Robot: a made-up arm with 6 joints. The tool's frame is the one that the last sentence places.
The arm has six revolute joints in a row. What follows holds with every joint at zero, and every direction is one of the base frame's.
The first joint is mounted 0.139 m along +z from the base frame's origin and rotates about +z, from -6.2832 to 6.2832 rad.
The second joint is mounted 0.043 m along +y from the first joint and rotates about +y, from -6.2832 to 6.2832 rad.
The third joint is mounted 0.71 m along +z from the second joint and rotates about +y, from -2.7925 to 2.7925 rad.
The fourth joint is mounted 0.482 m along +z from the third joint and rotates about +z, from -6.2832 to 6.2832 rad.
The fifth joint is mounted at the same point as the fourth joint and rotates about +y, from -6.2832 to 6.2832 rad.
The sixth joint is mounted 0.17 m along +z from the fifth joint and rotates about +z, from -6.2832 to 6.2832 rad.
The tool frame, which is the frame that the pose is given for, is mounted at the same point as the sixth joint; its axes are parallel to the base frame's.
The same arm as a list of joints. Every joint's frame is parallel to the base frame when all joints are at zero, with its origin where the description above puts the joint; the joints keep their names.
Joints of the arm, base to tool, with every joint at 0 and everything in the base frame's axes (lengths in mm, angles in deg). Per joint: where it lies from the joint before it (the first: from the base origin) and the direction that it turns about. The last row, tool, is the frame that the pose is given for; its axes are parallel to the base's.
joint 1: axis +z offset 0 0 139
joint 2: axis +y offset 0 43 0
joint 3: axis +y offset 0 0 710
joint 4: axis +z offset 0 0 482
joint 5: axis +y offset 0 0 0
joint 6: axis +z offset 0 0 170
tool: offset 0 0 0
Joint limits (deg, base to tool): -360..360 -360..360 -160..160 -360..360 -360..360 -360..360

